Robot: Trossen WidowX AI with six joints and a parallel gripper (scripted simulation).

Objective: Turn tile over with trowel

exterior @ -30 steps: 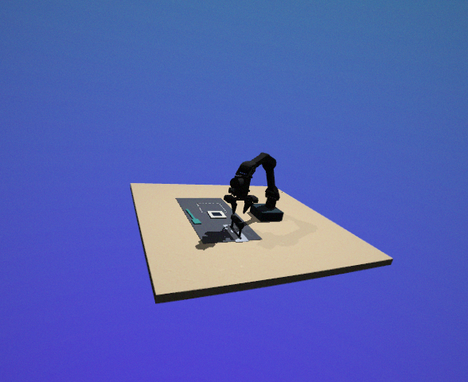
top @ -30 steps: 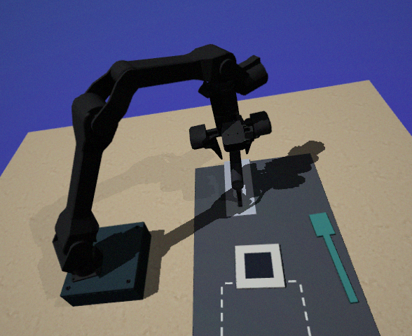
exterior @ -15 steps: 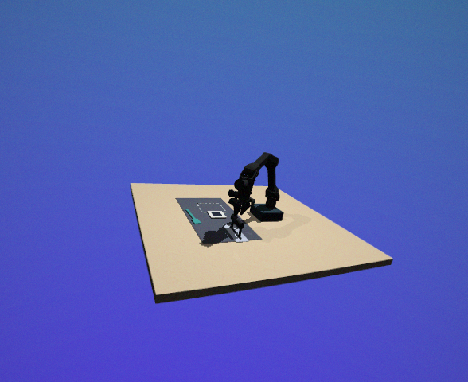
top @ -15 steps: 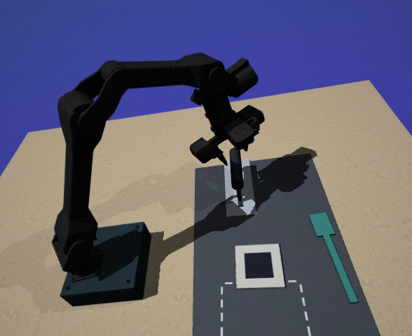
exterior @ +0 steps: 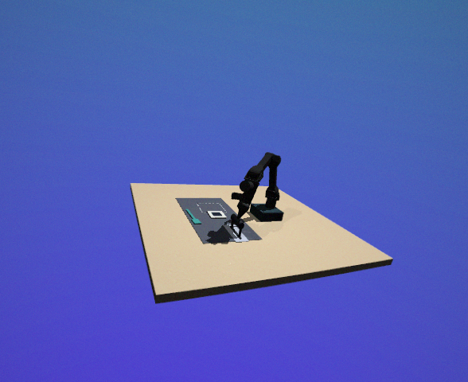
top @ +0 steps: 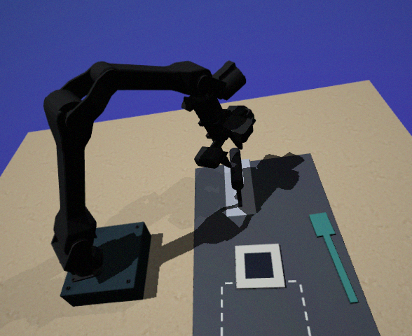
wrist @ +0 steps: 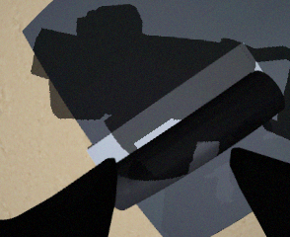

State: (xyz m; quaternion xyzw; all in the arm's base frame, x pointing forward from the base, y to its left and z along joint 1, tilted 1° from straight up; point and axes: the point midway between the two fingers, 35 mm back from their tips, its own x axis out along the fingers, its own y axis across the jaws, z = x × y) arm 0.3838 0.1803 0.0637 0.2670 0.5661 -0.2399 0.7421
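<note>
Now: gripper tip 240 mm to the left of the dark mat and 120 mm above it. Round my gripper tip: teal trowel (140 mm ahead, 240 mm to the right, 90 mm below); tile (20 mm behind, 250 mm to the right, 90 mm below).
</note>
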